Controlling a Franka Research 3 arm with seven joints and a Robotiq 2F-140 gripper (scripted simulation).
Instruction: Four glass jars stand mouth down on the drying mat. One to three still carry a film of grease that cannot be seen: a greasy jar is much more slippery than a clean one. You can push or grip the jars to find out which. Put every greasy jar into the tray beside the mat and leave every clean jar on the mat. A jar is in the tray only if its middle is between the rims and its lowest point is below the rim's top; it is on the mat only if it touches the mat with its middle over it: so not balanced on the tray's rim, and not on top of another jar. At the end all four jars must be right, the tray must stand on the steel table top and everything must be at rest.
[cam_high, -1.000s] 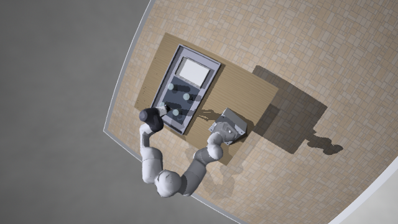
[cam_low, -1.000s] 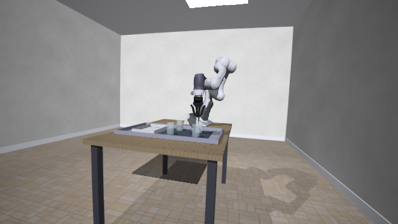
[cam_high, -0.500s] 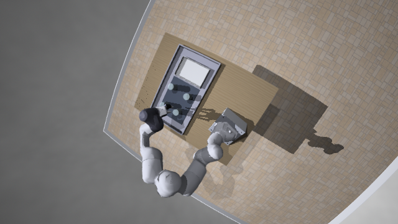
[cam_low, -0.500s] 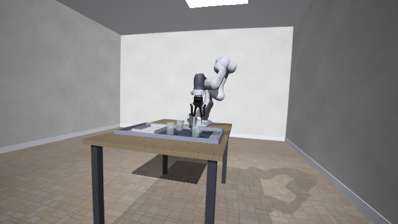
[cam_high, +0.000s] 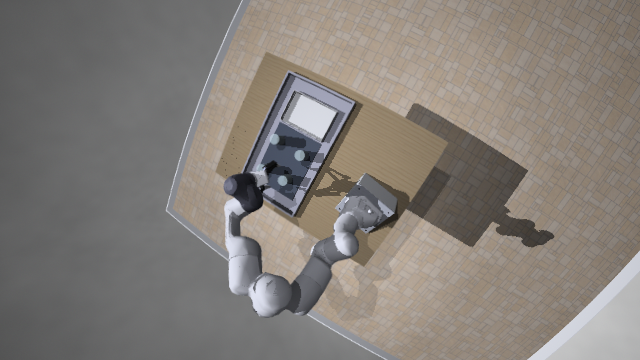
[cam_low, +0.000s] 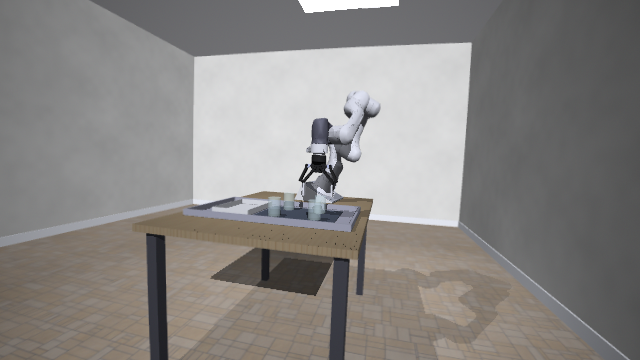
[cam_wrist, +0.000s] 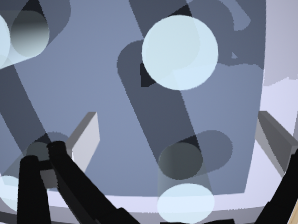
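My gripper is now 110 mm above the dark drying mat, 90 mm to the left of it and 20 mm short of it. The rest, counted from my hand: white tray: 410 mm to the right, 100 mm below, 40 mm ahead.
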